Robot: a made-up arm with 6 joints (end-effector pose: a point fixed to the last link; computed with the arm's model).
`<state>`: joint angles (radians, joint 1 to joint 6).
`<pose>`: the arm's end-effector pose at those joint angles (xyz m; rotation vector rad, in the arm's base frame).
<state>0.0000 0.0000 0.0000 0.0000 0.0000 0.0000</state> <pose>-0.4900 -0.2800 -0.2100 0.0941 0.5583 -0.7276</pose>
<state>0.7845 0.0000 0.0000 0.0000 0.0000 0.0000</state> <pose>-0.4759 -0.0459 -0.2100 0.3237 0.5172 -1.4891</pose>
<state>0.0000 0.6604 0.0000 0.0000 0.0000 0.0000</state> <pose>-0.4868 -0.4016 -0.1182 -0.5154 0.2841 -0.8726</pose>
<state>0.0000 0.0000 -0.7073 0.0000 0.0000 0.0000</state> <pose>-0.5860 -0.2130 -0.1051 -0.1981 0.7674 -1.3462</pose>
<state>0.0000 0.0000 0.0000 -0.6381 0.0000 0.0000</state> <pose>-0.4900 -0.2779 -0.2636 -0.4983 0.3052 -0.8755</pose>
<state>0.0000 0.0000 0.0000 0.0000 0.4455 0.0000</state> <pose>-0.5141 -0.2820 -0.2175 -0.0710 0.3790 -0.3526</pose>
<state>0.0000 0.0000 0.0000 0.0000 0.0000 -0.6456</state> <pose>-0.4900 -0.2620 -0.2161 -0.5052 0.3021 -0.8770</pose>
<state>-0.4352 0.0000 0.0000 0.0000 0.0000 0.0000</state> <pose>-0.4208 -0.3930 -0.2100 -0.0281 0.5549 -0.3039</pose>
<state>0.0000 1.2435 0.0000 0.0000 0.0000 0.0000</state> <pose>-0.4848 -0.4418 0.0108 -1.0499 0.0103 -0.9513</pose>
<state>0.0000 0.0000 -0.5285 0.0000 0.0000 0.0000</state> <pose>-0.5691 -0.2376 -0.1325 -0.1208 0.7173 -1.1903</pose>
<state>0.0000 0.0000 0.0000 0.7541 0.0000 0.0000</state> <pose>-0.4900 -0.3223 -0.1633 0.7932 0.8098 -0.4845</pose>
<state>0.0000 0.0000 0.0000 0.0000 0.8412 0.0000</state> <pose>-0.5322 -0.2922 -0.2262 -0.2114 0.2139 -0.0198</pose>
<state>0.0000 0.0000 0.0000 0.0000 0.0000 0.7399</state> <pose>-0.4900 -0.3003 -0.2178 0.7801 0.8055 -0.4898</pose>
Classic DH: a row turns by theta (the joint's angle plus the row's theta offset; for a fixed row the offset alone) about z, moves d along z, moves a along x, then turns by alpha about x. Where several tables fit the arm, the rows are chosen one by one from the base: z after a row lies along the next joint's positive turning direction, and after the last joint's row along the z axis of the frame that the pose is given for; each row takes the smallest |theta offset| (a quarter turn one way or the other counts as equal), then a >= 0, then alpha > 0; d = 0 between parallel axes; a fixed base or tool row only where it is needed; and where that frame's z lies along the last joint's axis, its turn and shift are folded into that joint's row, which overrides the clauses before.
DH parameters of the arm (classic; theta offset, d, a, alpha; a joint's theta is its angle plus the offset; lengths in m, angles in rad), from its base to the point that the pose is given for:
base (fixed): 0.7328 0 -0.2691 3.1416
joint 1: -0.8573 -0.0106 -0.0212 1.5801
joint 2: -0.6141 0.1076 0.013 2.0137
joint 3: -0.0116 -0.1304 -0.2855 1.1092
joint 4: -0.264 -0.1273 0.0282 -1.8295
joint 5: 0 -0.028 0.0471 1.8295
joint 6: -0.0371 -0.0189 0.0091 -1.1033
tool (fixed): -2.3918 0.032 0 0

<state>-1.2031 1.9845 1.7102 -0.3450 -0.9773 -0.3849</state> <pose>0.0769 -0.2586 -0.0349 -1.1626 -0.8103 0.6116</pose>
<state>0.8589 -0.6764 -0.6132 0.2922 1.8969 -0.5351</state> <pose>-0.4932 0.1938 -0.1252 -0.2170 -0.3758 -0.6845</pose>
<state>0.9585 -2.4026 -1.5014 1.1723 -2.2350 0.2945</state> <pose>-0.5460 0.1269 0.0478 0.1079 -1.5293 -0.4880</pose>
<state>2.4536 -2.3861 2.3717 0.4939 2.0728 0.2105</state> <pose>-0.3088 -0.1705 0.3447 1.9988 0.8117 -0.1414</pose>
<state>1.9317 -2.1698 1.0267 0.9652 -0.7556 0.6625</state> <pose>0.0376 -0.2369 0.1169 1.2702 -0.9718 1.7299</pose>
